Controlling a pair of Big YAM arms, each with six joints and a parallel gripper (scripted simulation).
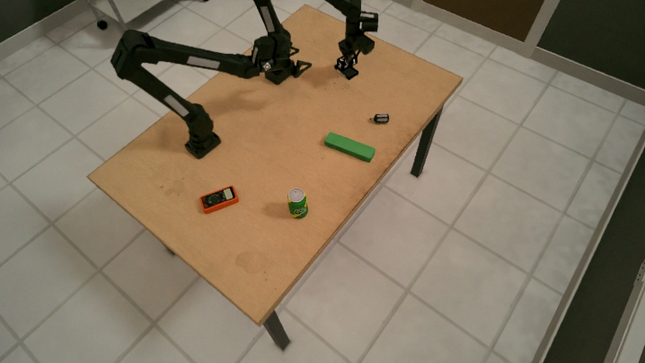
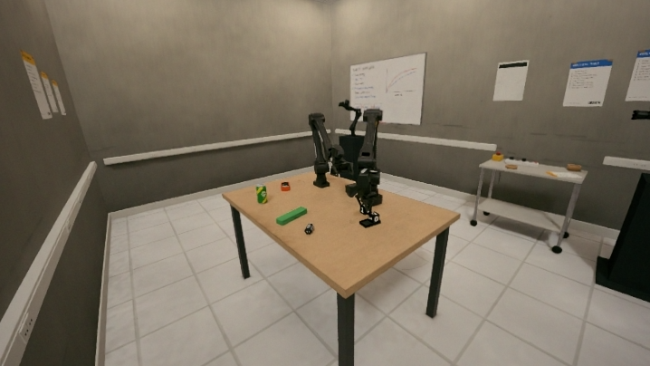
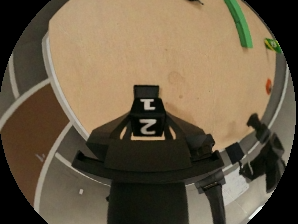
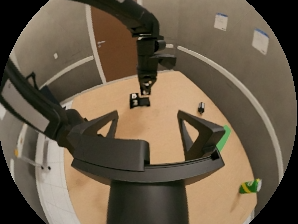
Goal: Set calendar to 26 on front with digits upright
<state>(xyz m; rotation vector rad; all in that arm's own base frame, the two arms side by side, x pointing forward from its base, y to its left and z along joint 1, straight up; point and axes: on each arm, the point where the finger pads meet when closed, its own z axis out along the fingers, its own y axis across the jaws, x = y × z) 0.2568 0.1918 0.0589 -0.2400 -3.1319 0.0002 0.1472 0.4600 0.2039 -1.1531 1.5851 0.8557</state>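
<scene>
Right now my left hand is 5 cm past the black calendar cube, 2 cm to the right of it and 6 cm above it.
</scene>
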